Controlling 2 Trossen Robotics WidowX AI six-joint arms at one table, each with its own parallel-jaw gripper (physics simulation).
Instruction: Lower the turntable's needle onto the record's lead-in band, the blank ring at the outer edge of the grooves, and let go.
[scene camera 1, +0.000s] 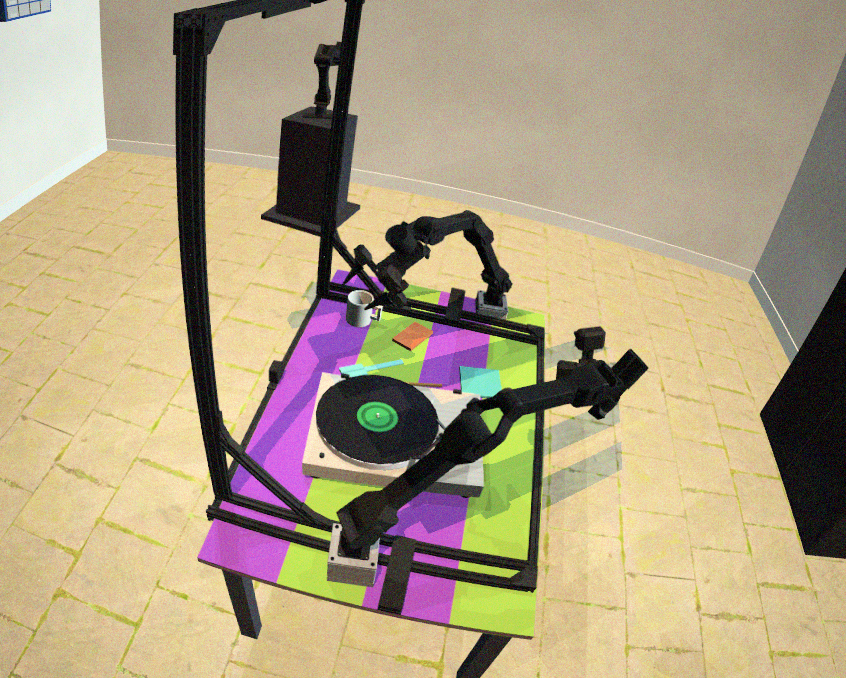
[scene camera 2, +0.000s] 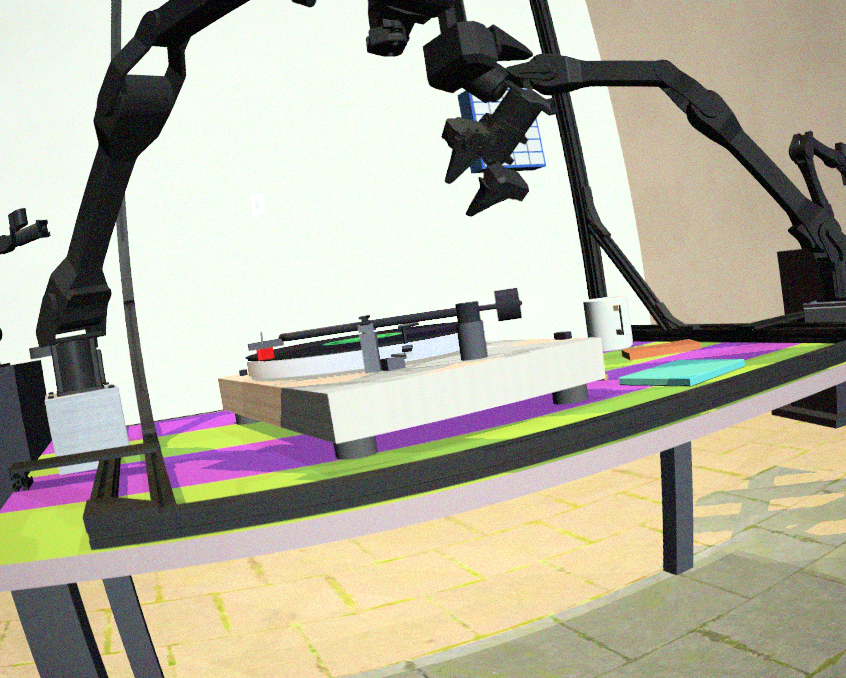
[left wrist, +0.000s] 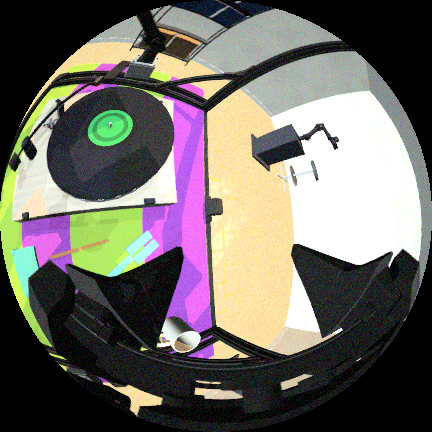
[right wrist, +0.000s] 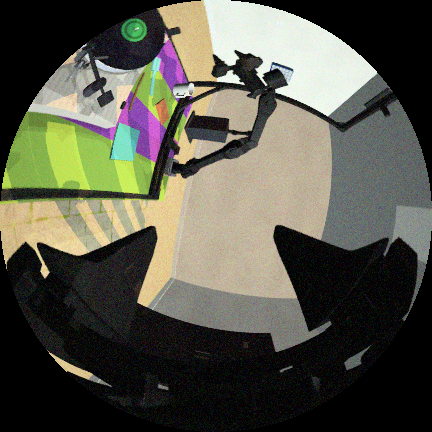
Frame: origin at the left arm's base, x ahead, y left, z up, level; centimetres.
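Seen in the pictures: left gripper, fingertip midpoint: (scene camera 1: 353, 296) (scene camera 2: 457, 198) (left wrist: 239, 252) (right wrist: 223, 51); right gripper, fingertip midpoint: (scene camera 1: 574, 348) (scene camera 2: 520, 19) (right wrist: 215, 232); left arm's base, origin of the base link: (scene camera 1: 492, 300) (scene camera 2: 839, 299) (right wrist: 173, 167); right arm's base, origin of the base link: (scene camera 1: 354, 545) (scene camera 2: 79, 391) (left wrist: 145, 59).
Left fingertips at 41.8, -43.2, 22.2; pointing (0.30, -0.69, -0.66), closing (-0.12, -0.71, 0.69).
Observation:
Offsets run from my left fingertips to a thing's top centre, as dx, dy, dz. "spot": to the spot under its first point.
The turntable (scene camera 1: 338, 471) (scene camera 2: 459, 388) (left wrist: 35, 185) (right wrist: 75, 112) carries a black record {+23.1, +10.1, -17.8} (scene camera 1: 353, 437) (left wrist: 100, 170) (right wrist: 145, 50) with a green label. The tonearm {+28.0, +26.3, -13.9} (scene camera 2: 416, 316) passes over a short post beside the platter. Its red-marked head {spot: +38.9, +19.5, -17.0} (scene camera 2: 264, 353) is near the record's edge in scene camera 2; needle contact is too small to tell. My left gripper (scene camera 1: 356, 293) (scene camera 2: 458, 198) (left wrist: 239, 252) is open and empty, high above the table, toward the mug end. My right gripper (scene camera 1: 621, 388) (right wrist: 215, 232) is open and empty, raised beyond the table's right edge in scene camera 1. My right arm hides part of the turntable there.
A white mug {spot: -22.5, +0.3, -21.2} (scene camera 1: 358, 312) (scene camera 2: 600, 326) (left wrist: 176, 327), an orange block {-21.8, +17.8, -26.0} (scene camera 1: 413, 336) (scene camera 2: 660, 348), a teal pad {-4.6, +38.4, -26.1} (scene camera 1: 480, 381) (scene camera 2: 681, 372), a light blue tool {-4.7, +7.1, -26.1} (scene camera 1: 370, 368) (left wrist: 142, 247) and a brown stick {-0.1, +18.4, -26.3} (scene camera 1: 425, 384) (left wrist: 80, 248) lie beyond the turntable. Black frame posts (scene camera 1: 194, 247) rise at the table's edge.

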